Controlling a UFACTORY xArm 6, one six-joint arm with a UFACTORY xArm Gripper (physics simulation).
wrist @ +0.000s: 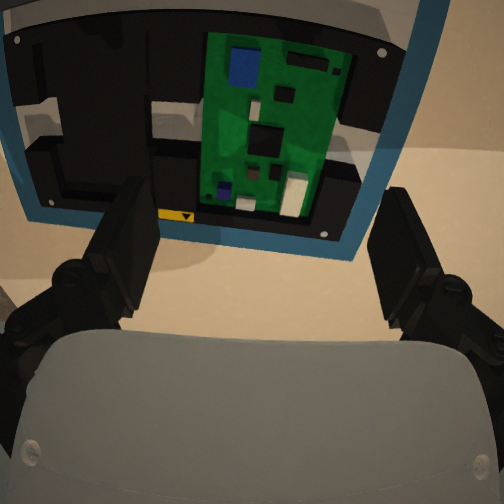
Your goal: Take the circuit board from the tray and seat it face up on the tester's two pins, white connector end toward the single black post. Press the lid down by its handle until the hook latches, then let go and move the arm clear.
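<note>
The green circuit board (270, 125) lies face up in the right slot of a black tray (200, 125) with a blue rim, in the upper half of the wrist view. Its white connector (294, 194) is at the end nearest me. A blue block sits at its far end and black chips run down its middle. My gripper (265, 220) is open and empty, its two black fingers spread wide below the tray's near edge, above the tan surface. The board lies beyond the fingertips, apart from them. The tester is not in view.
The tray's left slot (100, 115) is empty and dark. A small yellow label (176, 215) with a black arrow sits on the tray's near edge. The grey gripper body fills the bottom of the view.
</note>
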